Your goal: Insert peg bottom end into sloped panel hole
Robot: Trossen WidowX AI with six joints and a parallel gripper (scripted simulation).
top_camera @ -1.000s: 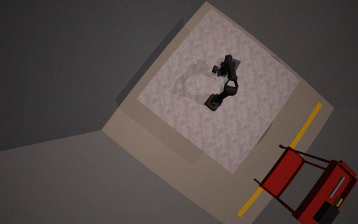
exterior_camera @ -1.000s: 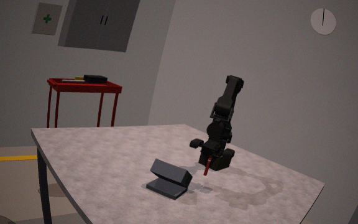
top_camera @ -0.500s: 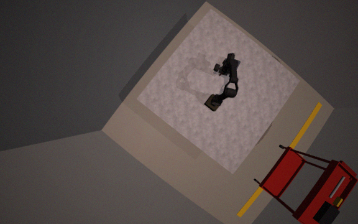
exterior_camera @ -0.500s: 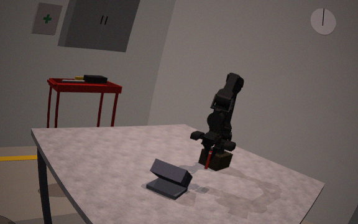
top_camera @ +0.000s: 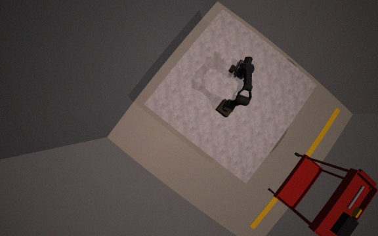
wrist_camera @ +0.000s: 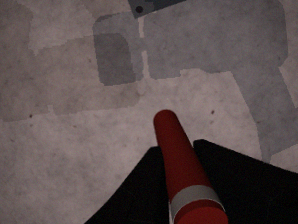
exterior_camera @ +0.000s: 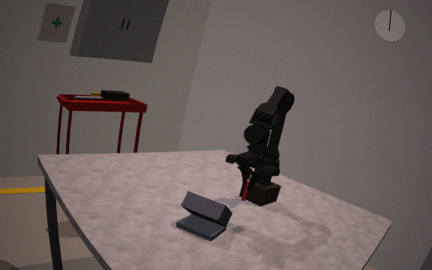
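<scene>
My gripper tip is 14 cm short of the sloped panel, 6 cm above it and 3 cm to the left of it. From my gripper tip the other things lie so: red peg: 2 cm above.
</scene>
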